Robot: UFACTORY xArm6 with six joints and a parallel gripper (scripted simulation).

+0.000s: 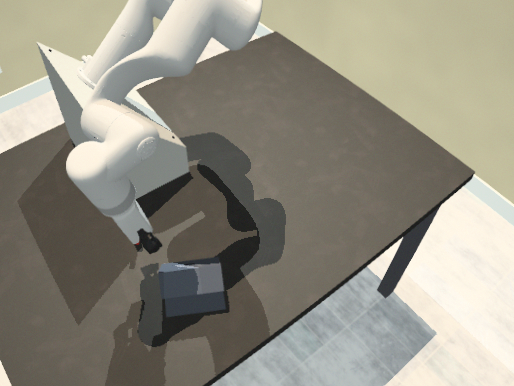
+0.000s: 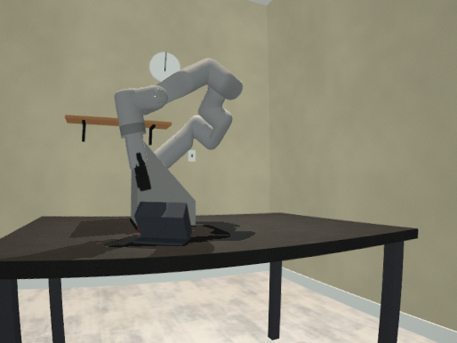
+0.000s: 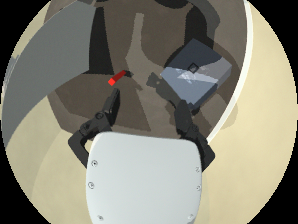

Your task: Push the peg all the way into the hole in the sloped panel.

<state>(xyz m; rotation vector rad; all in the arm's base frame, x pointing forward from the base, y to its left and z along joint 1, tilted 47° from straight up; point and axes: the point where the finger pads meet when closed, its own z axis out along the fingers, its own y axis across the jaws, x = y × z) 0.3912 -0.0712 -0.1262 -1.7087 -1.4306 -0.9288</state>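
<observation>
Right now the peg is 80 mm behind my hand, 10 mm to the left of it and 110 mm below it.
</observation>
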